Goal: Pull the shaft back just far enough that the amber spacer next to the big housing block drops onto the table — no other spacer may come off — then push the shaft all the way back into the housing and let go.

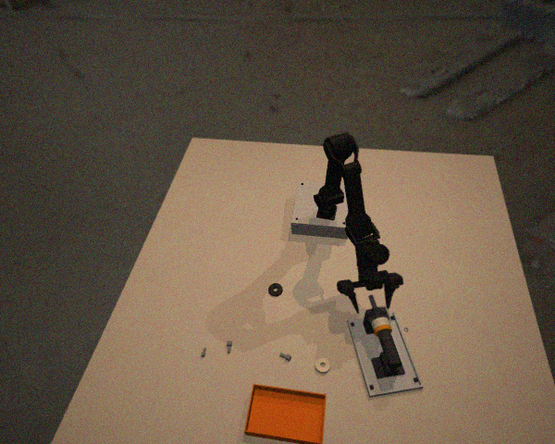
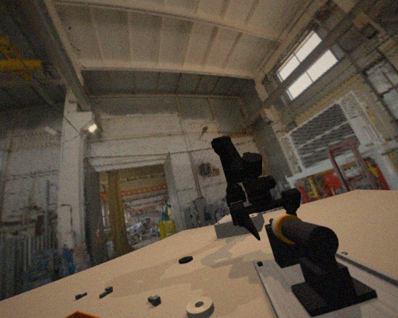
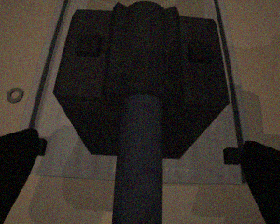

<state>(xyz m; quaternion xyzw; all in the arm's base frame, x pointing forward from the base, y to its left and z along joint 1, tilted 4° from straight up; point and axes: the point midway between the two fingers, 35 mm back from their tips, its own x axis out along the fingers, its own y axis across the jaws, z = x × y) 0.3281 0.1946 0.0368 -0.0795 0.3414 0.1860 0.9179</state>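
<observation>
Right now my gripper tip is 50 mm short of the dark shaft, 20 mm to the right of it and 20 mm below it. Also, from my gripper tip: orange tray (330 mm ahead, 180 mm to the right, 50 mm below); then white spacer (50 mm ahead, 30 mm to the left, 20 mm above); then amber spacer (70 mm ahead, 30 mm to the left, 20 mm above).
</observation>
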